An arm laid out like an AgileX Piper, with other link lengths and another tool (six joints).
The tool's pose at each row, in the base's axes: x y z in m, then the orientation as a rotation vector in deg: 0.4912, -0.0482, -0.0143, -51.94, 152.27, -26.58; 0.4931, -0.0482, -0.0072, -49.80, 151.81, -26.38; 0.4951, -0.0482, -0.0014, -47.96, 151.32, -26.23; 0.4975, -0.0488, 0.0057, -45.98, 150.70, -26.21; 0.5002, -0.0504, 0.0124, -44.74, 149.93, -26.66; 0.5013, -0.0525, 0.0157, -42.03, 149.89, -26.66; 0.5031, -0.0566, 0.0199, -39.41, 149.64, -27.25; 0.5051, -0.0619, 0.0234, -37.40, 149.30, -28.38; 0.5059, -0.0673, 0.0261, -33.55, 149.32, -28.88; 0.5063, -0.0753, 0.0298, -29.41, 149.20, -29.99; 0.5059, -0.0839, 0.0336, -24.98, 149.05, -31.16; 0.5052, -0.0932, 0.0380, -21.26, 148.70, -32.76; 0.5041, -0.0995, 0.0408, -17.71, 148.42, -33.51; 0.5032, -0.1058, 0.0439, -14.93, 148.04, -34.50; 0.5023, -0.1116, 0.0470, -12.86, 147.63, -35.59
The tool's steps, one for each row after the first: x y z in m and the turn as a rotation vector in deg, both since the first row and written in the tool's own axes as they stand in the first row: -0.0027, -0.0038, -0.0057, 0.47, -0.80, 1.47; -0.0052, -0.0071, -0.0102, 0.91, -1.55, 2.73; -0.0078, -0.0116, -0.0156, 1.51, -2.36, 4.07; -0.0100, -0.0169, -0.0203, 2.31, -3.04, 4.82; -0.0101, -0.0203, -0.0225, 2.83, -3.38, 6.73; -0.0096, -0.0260, -0.0248, 3.76, -3.65, 8.49; -0.0083, -0.0324, -0.0261, 4.95, -3.71, 9.74; -0.0060, -0.0380, -0.0271, 5.92, -3.78, 12.40; -0.0019, -0.0456, -0.0287, 7.35, -3.67, 15.19; 0.0032, -0.0533, -0.0305, 8.85, -3.47, 18.18; 0.0088, -0.0616, -0.0329, 10.56, -3.17, 20.59; 0.0131, -0.0669, -0.0345, 11.68, -3.06, 23.01; 0.0172, -0.0723, -0.0364, 12.86, -2.91, 24.85; 0.0210, -0.0774, -0.0383, 14.01, -2.73, 26.16
